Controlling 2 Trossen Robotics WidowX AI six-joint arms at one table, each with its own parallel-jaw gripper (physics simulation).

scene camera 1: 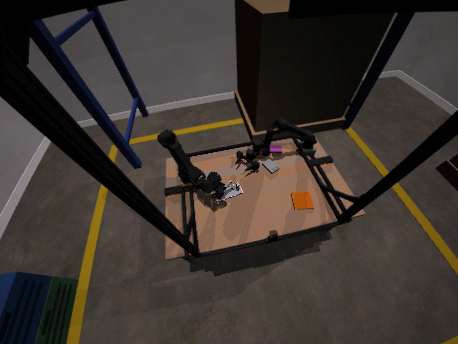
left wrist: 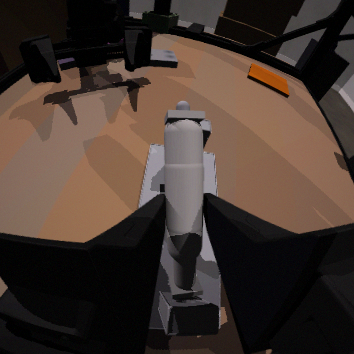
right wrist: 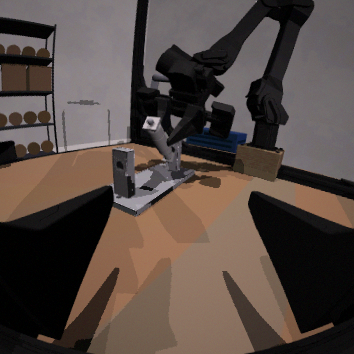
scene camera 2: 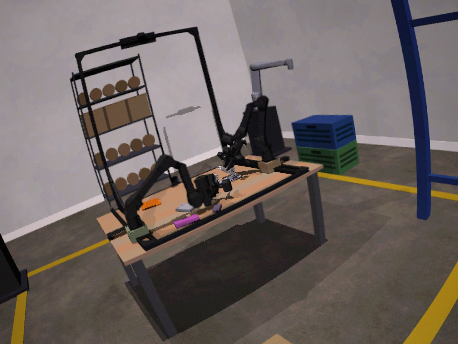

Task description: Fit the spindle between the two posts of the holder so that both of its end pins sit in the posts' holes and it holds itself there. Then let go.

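Frame: origin at the left arm's base, x back, y right, z up, level; centimetres.
Seen in the pictures: left gripper, fingertip midpoint: (scene camera 1: 226, 186) (left wrist: 183, 200) (right wrist: 159, 141) (scene camera 2: 225, 170); right gripper, fingertip midpoint: (scene camera 1: 240, 167) (left wrist: 95, 71) (right wrist: 182, 195) (scene camera 2: 219, 181); left arm's base, link origin: (scene camera 1: 188, 179) (right wrist: 262, 146) (scene camera 2: 268, 160); right arm's base, link origin: (scene camera 1: 307, 145) (left wrist: 160, 12) (scene camera 2: 135, 226).
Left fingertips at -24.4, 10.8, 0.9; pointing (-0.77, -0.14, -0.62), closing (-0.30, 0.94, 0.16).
Observation:
Pixels of each thing's middle, then the offset from my left fingertips to it, as dx, dy, dz. "*": a spot on its surface instead.
- pale spindle, body centre: (left wrist: 183, 211) (right wrist: 161, 142) +0.5, +0.2, -0.3
- holder, body centre: (left wrist: 178, 223) (right wrist: 152, 180) (scene camera 1: 228, 192) -0.7, +0.7, -6.8
- holder's post, surface spot: (left wrist: 192, 316) * +5.8, +2.1, -0.2
- orange pad, body centre: (left wrist: 268, 78) (scene camera 2: 150, 204) (scene camera 1: 302, 200) -46.5, +14.9, -6.8
- grey block, body centre: (left wrist: 152, 56) (scene camera 2: 186, 207) (scene camera 1: 270, 166) -34.1, -14.9, -6.5
- magenta block, body centre: (scene camera 2: 186, 221) (scene camera 1: 273, 149) -41.1, -30.7, -6.8
The pale spindle (left wrist: 184, 145) (right wrist: 159, 142) is tilted. Its raised end, with a square collar and a round pin, stands above the holder (scene camera 1: 236, 191) (left wrist: 153, 156) (right wrist: 134, 204). Its low end is at the holder's post (left wrist: 192, 316) that is far off in the right wrist view; whether that pin sits in the hole is unclear. The other post (right wrist: 123, 172) shows its hole, apart from the raised end. My left gripper (left wrist: 183, 200) (right wrist: 159, 141) is shut on the spindle's middle. My right gripper (scene camera 1: 242, 166) (left wrist: 95, 71) (right wrist: 182, 195) is open and empty, away from the holder.
An orange pad (scene camera 1: 302, 200) (scene camera 2: 151, 204) (left wrist: 268, 80) lies on the table. A grey block (scene camera 1: 270, 166) (scene camera 2: 184, 207) (left wrist: 164, 58) and a magenta block (scene camera 1: 276, 149) (scene camera 2: 186, 221) lie near the right arm. A black frame surrounds the table.

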